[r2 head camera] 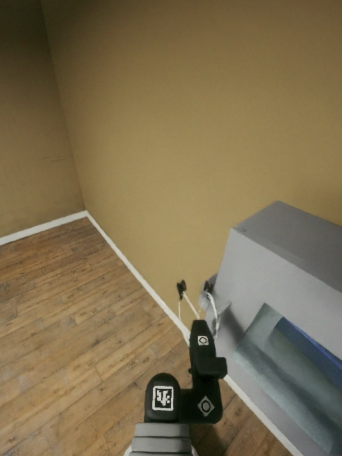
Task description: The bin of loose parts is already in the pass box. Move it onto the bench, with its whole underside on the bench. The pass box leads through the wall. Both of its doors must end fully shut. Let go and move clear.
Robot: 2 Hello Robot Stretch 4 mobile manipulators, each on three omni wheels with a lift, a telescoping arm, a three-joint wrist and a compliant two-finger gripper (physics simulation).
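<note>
The grey pass box (pixel 287 265) stands out from the tan wall at the right. Its near face has a window-like opening (pixel 265 345) with a grey-green, glassy look; whether this near door is fully shut I cannot tell. A blue thing (pixel 317 345), likely part of the bin, shows through it at the right edge. The r2 gripper (pixel 194 288) is open and empty, its fingertips apart, left of the pass box. Its right fingertip overlaps the box's left side in this view; contact cannot be told. The r1 gripper, the bench and the far door do not show.
The tan wall (pixel 150 150) runs behind the gripper and meets another wall (pixel 30 125) at the left corner. A white baseboard (pixel 127 263) runs along its foot, above the wooden floor (pixel 65 310). The r2 wrist (pixel 200 395) and arm (pixel 162 440) reach up from the bottom.
</note>
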